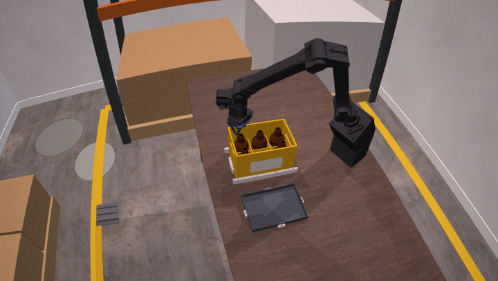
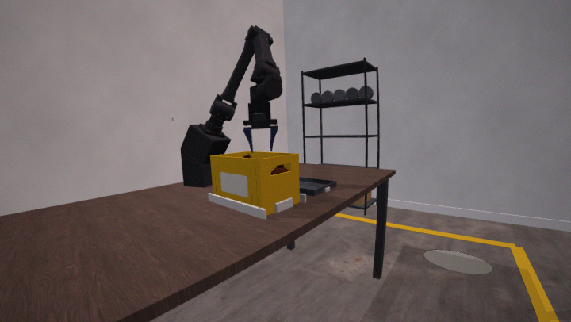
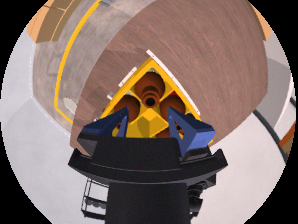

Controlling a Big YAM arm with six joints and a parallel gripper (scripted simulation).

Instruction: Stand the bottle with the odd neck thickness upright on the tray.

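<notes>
My gripper is now 2 cm past the glass bottle, 9 cm to the right of it and 11 cm above it. Round my hand: dark tray: 12 cm behind, 30 cm to the left, 19 cm below; then yellow crate: 10 cm behind, 3 cm to the left, 11 cm below.
</notes>
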